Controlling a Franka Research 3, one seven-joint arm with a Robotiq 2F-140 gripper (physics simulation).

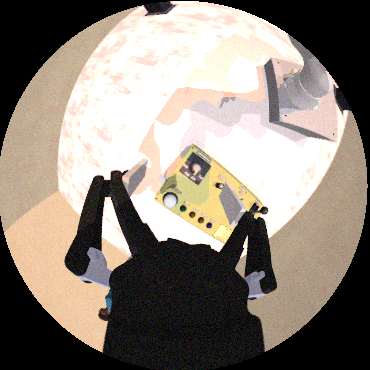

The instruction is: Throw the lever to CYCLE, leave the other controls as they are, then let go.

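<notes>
The yellow control panel point(215, 175) lies at an angle below my gripper point(185, 178), which is open and empty with its fingers wide apart. The left finger pad is beyond the panel's left side; the right pad covers part of its right half. A dark part with a round end point(264, 210), perhaps the lever, shows at the panel's right end, close beside the right finger. Its setting and the CYCLE label cannot be read.
The panel also bears a rotary knob point(196, 169) on a dark plate, a white dome point(170, 200), a small dark toggle point(220, 185) and a row of small round buttons point(201, 220). The robot's base plate point(317, 117) is at the upper right.
</notes>
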